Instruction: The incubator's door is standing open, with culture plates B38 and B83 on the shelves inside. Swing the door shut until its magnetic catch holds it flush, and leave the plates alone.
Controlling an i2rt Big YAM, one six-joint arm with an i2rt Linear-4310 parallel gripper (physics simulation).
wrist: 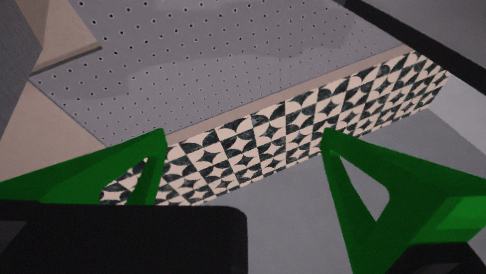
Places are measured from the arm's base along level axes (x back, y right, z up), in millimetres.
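Pixels of known places: gripper, fingertip midpoint: (pixel 243 136).
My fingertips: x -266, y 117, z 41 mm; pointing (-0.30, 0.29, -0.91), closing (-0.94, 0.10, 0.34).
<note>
For each thing: its middle in the pictures, then the offset to it from my fingertips. "spot": a spot on its surface instead. Level surfaces: height alone.
- grey perforated board, surface height: dz -283 mm
- beige surface, surface height: dz -295 mm
- thin-edged beige piece, surface spot: (pixel 70 57) spot: dx +182, dy +52, dz -294 mm
- black bar, surface spot: (pixel 400 30) spot: dx -182, dy +10, dz -64 mm
My gripper (pixel 243 136) is open and empty. Its two green fingers stand wide apart in the lower half of the wrist view, with the patterned strip showing beyond and between the tips. A dark grey, brushed panel (pixel 12 65) shows in part at the left edge, beyond the left finger; I cannot tell whether it belongs to the incubator. The incubator's door and culture plates B38 and B83 cannot be made out in this view.
A grey perforated board (pixel 210 30) fills the upper middle. A beige surface (pixel 37 132) shows at the left, beside a thin-edged beige piece (pixel 70 57). A black-and-cream patterned strip (pixel 300 120) runs diagonally above a grey surface (pixel 295 200). A black bar (pixel 400 30) crosses the upper right.
</note>
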